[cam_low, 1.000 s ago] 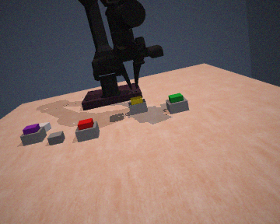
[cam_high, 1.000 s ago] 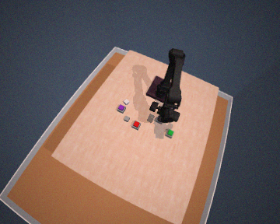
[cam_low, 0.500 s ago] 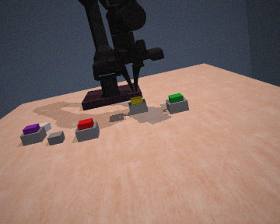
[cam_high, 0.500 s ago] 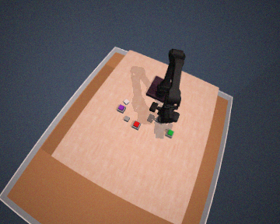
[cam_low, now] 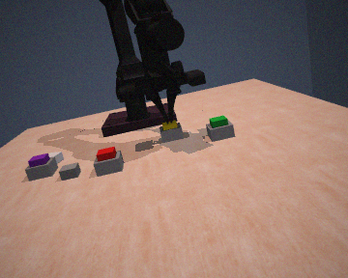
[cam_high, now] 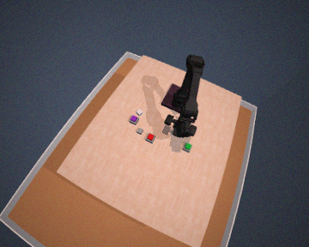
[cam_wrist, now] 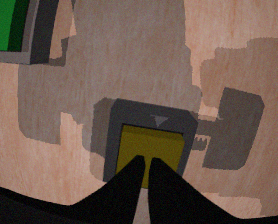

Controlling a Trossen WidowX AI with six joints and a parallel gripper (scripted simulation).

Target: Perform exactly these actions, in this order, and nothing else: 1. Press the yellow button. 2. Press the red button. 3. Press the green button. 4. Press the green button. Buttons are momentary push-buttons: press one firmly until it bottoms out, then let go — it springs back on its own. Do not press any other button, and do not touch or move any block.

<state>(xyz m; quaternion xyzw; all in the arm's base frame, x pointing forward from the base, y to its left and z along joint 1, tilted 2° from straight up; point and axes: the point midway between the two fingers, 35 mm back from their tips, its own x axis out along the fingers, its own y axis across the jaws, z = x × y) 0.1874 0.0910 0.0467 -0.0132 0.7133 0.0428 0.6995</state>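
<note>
The yellow button lies 1 cm below my gripper tip. The rest, counted from my gripper tip: green button: 10 cm to the left, 6 cm ahead; red button: 12 cm to the right, 12 cm ahead; small grey block: 20 cm to the right, 12 cm ahead, 3 cm below.
</note>
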